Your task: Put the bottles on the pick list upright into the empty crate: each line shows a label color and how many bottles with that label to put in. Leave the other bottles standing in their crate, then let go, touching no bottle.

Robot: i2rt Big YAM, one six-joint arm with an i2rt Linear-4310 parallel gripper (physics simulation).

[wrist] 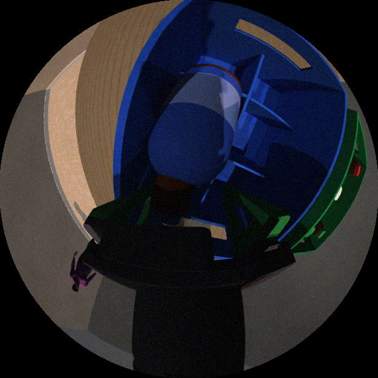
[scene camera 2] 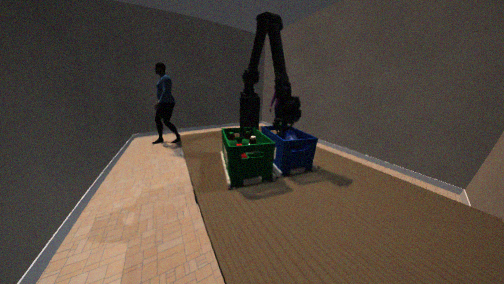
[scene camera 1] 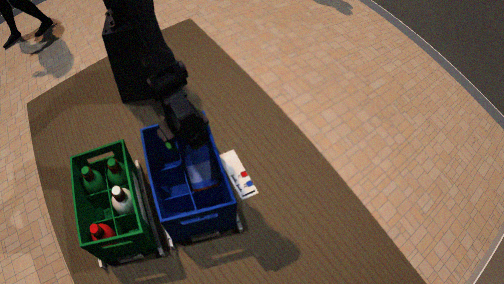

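Seen in the pictures: gripper, between the fingertips: [scene camera 2: 283,134]; arm's base, origin of its link: [scene camera 2: 248,94] [scene camera 1: 124,14].
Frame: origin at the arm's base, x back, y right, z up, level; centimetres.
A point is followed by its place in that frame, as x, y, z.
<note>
A blue bottle [scene camera 1: 201,167] {-50.1, -1.7, -20.7} [wrist: 195,125] with a pale band and brown neck lies tilted on its side in the blue crate [scene camera 1: 197,218] {-56.2, 4.8, -34.7} [scene camera 2: 300,156] {-61.5, 4.9, -26.6} [wrist: 120,135]. My gripper [scene camera 1: 175,142] [scene camera 2: 280,128] {-41.2, -2.3, -22.2} [wrist: 188,188] is open at the crate's arm-side end; the bottle's neck shows between its fingers in the wrist view, not gripped. In the green crate [scene camera 1: 120,248] {-57.5, 29.0, -25.8} [scene camera 2: 250,169] {-57.4, 29.8, -28.7} stand two green bottles [scene camera 1: 91,181] {-36.8, 28.7, -22.9} [scene camera 1: 116,173] {-38.5, 20.2, -22.8}, a white bottle [scene camera 1: 121,202] {-47.3, 22.3, -22.9} and a red bottle [scene camera 1: 101,232] {-53.3, 31.1, -20.9}. The pick list [scene camera 1: 233,162] {-45.7, -13.5, -35.3} shows red and blue patches; its counts are too blurred to read.
The green crate stands close beside the blue crate. Upright dividers [scene camera 1: 190,187] {-51.6, 2.4, -25.2} split the blue crate inside. The arm's dark base [scene camera 1: 132,75] {-6.3, 3.0, -21.9} [scene camera 2: 249,110] {-6.6, 2.5, -11.7} stands behind the crates. A person in blue [scene camera 2: 164,92] walks beyond the table; a person in purple [wrist: 79,275] shows in the wrist view.
</note>
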